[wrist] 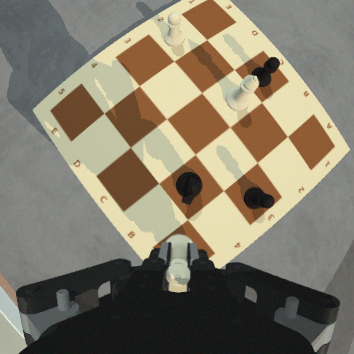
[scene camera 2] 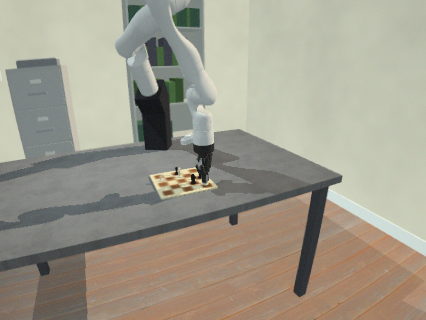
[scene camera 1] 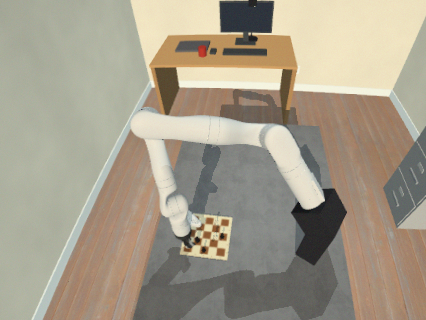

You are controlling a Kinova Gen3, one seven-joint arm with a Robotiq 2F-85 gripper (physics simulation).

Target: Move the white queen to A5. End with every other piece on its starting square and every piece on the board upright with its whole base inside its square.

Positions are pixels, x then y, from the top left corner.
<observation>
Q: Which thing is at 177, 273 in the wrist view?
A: A white queen.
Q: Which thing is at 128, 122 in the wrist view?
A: A chessboard.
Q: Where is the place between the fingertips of the gripper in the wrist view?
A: At 178, 254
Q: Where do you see a chessboard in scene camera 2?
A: At 172, 186
</observation>
